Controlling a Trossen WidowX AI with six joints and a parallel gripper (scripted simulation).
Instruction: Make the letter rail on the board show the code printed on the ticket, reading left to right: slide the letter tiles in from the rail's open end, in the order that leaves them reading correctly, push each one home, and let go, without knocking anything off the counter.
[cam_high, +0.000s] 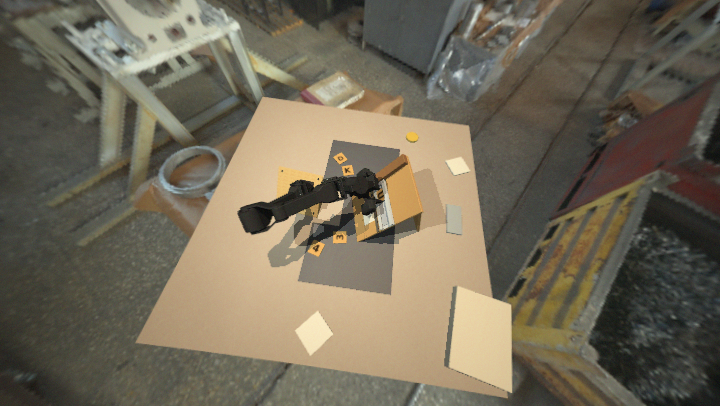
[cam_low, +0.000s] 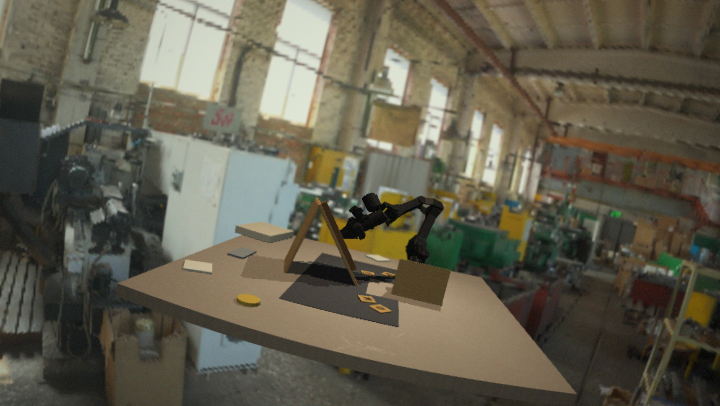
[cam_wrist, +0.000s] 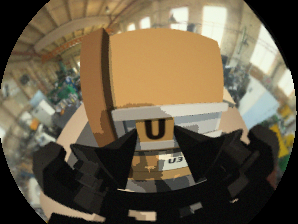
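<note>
The orange tile marked u is right at my gripper tip. Also, from my gripper tip: letter tile: 17 cm to the right, 16 cm below, 14 cm behind; white ticket: 8 cm below, 6 cm to the right, 3 cm behind; dark mat: 16 cm below, 13 cm behind, 1 cm to the left.
</note>
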